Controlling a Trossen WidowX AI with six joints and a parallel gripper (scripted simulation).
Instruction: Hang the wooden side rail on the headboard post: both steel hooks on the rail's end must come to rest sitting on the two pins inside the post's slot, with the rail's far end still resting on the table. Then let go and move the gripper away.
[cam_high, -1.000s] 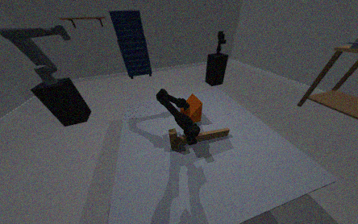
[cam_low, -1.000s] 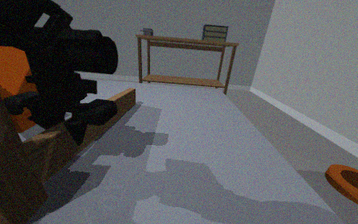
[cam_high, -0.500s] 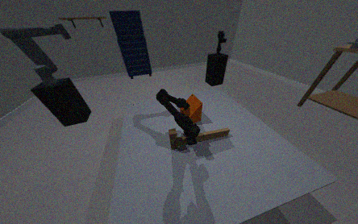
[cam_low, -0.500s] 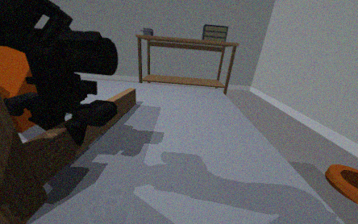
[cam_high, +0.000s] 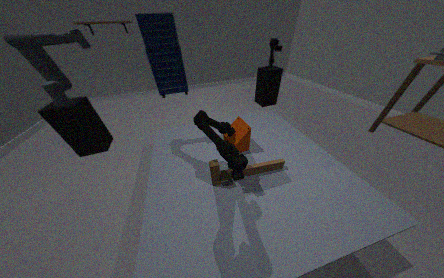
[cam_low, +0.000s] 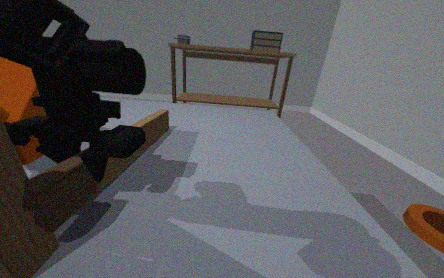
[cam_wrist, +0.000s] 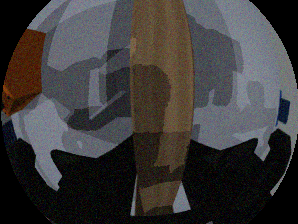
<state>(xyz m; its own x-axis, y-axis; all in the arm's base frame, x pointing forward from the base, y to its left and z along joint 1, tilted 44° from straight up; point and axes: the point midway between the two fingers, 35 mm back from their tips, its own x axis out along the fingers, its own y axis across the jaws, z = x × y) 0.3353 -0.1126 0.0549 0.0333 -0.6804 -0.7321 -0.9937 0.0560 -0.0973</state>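
The headboard post lies 12 cm to the right of my gripper tip, 5 cm above it and 1 cm behind it.
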